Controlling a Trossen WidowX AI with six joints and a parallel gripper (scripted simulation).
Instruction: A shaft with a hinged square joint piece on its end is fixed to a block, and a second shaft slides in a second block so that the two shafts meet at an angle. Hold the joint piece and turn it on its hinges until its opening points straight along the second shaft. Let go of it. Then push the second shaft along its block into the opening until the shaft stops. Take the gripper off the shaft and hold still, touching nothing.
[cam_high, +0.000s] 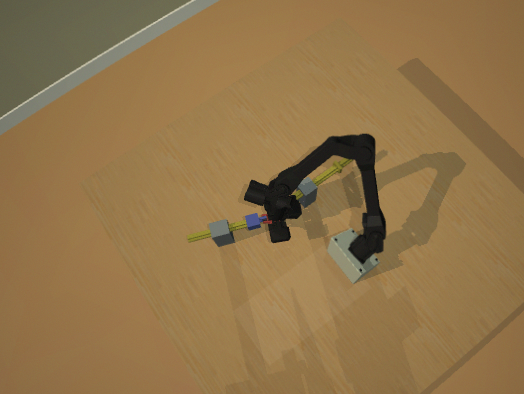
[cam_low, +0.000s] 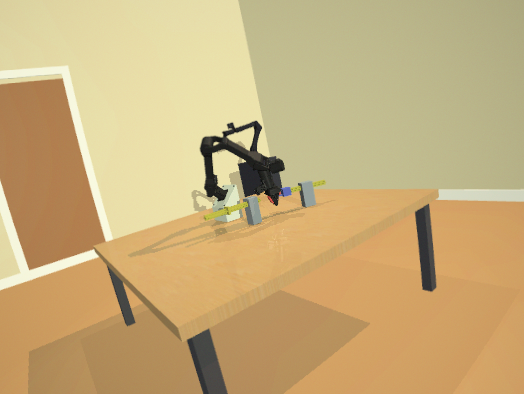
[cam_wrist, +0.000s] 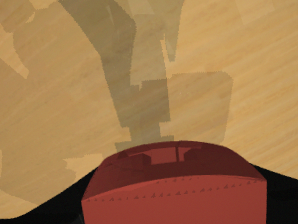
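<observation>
The red joint piece lies 40 mm above my gripper tip.
</observation>
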